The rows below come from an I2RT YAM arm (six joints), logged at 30 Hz.
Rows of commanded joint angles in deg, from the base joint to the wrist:
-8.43, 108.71, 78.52, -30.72, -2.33, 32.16
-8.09, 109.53, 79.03, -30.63, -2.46, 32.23
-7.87, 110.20, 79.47, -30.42, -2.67, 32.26
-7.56, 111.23, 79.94, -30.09, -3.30, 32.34
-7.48, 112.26, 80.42, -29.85, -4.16, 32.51
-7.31, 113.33, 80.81, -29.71, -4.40, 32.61
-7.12, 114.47, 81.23, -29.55, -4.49, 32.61
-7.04, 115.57, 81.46, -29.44, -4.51, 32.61
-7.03, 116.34, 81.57, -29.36, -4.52, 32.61
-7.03, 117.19, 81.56, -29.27, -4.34, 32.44
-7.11, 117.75, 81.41, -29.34, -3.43, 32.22
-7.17, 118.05, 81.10, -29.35, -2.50, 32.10
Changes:
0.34, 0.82, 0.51, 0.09, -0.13, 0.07
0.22, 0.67, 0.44, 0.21, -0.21, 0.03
0.31, 1.03, 0.47, 0.33, -0.63, 0.08
0.08, 1.03, 0.48, 0.24, -0.86, 0.17
0.17, 1.07, 0.39, 0.14, -0.24, 0.10
0.19, 1.14, 0.42, 0.16, -0.09, 0.00
0.08, 1.10, 0.23, 0.11, -0.02, 0.00
0.01, 0.77, 0.11, 0.08, -0.01, 0.00
0.00, 0.85, -0.01, 0.09, 0.18, -0.17
-0.08, 0.56, -0.15, -0.07, 0.91, -0.22
-0.06, 0.30, -0.31, -0.01, 0.93, -0.12

